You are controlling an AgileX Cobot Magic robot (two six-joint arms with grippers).
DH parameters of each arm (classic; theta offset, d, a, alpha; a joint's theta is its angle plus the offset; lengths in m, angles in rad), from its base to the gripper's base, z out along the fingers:
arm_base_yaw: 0 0.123 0 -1.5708
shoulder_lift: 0.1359 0 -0.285 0
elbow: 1.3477 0 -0.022 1.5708
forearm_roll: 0 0.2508 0 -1.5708
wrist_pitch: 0 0 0.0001 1.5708
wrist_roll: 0 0.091 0 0
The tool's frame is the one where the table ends.
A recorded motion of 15 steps. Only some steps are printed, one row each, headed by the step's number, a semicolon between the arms.
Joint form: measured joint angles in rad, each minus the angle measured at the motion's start. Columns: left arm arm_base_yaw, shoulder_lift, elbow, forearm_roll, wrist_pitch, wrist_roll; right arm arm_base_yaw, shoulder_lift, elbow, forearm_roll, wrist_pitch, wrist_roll.
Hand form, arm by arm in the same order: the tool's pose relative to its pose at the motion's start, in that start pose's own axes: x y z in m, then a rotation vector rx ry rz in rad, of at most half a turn. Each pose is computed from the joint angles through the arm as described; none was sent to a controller.
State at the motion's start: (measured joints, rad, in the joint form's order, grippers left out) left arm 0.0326 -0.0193 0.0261 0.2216 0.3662 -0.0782; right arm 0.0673 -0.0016 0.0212 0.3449 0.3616 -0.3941
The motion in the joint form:
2: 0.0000 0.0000 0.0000 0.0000 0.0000 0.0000; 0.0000 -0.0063 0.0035 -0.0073 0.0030 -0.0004
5: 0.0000 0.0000 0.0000 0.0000 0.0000 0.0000; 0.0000 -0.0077 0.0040 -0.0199 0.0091 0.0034
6: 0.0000 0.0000 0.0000 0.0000 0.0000 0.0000; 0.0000 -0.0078 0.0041 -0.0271 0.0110 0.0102
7: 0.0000 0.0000 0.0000 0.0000 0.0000 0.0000; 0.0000 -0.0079 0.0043 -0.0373 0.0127 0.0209
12: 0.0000 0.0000 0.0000 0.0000 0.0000 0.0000; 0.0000 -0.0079 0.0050 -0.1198 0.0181 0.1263
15: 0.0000 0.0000 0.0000 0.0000 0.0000 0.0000; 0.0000 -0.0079 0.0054 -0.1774 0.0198 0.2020
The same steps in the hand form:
2: 0.0000 0.0000 0.0000 0.0000 0.0000 0.0000; 0.0012 0.0000 0.0000 0.0014 0.0010 -0.0076
5: 0.0000 0.0000 0.0000 0.0000 0.0000 0.0000; 0.0020 -0.0002 -0.0001 0.0034 0.0075 -0.0156
6: 0.0000 0.0000 0.0000 0.0000 0.0000 0.0000; 0.0023 -0.0004 -0.0001 0.0051 0.0102 -0.0155
7: 0.0000 0.0000 0.0000 0.0000 0.0000 0.0000; 0.0026 -0.0006 -0.0001 0.0080 0.0132 -0.0143
12: 0.0000 0.0000 0.0000 0.0000 0.0000 0.0000; 0.0042 -0.0031 -0.0001 0.0353 0.0283 0.0143
15: 0.0000 0.0000 0.0000 0.0000 0.0000 0.0000; 0.0049 -0.0049 -0.0001 0.0560 0.0350 0.0364

